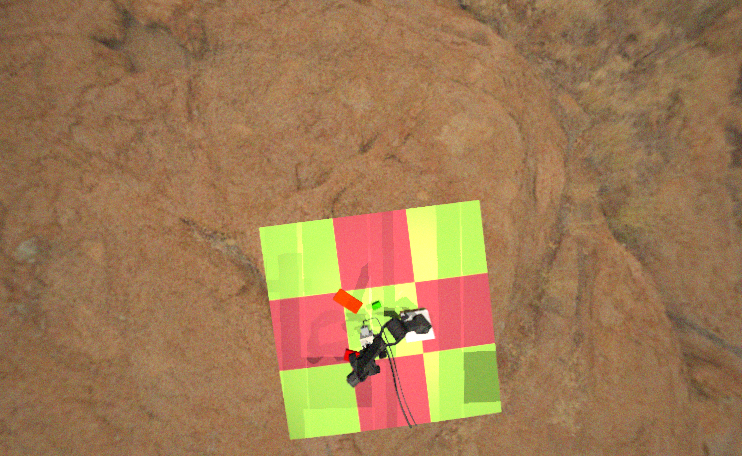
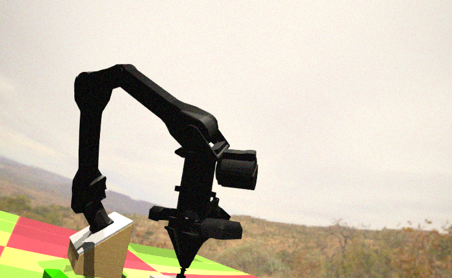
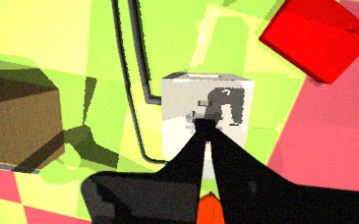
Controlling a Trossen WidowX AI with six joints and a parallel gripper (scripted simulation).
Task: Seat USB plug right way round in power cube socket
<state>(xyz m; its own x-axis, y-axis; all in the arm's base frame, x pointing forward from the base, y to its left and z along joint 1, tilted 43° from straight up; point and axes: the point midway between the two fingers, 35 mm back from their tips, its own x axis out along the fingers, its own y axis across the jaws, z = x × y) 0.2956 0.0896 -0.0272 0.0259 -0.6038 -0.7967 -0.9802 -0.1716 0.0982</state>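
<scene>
Right now my gripper tip is 2 cm above the black USB plug. The rest, counted from my gripper tip: orange block 23 cm to the right, 10 cm below, 10 cm ahead; small green cube 20 cm to the right, 8 cm below, 7 cm behind; red block 10 cm to the left, 10 cm ahead, 9 cm below.
</scene>
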